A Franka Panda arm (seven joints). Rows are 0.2 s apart.
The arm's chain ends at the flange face. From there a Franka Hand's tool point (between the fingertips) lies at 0.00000 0.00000 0.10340 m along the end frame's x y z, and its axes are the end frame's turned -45 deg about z.
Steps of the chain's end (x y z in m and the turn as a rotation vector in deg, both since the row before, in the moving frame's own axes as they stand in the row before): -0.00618, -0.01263, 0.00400, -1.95, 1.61, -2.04; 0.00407, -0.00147, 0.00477, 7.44, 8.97, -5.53; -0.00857, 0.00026, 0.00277, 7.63, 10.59, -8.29
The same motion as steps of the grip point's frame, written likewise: 0.00421, -0.00875, 0.00390, -2.52, -0.24, -2.04; 0.02478, 0.00277, 0.00264, -1.08, 11.60, -5.53; 0.01700, -0.00382, 0.00010, -2.09, 12.88, -8.29
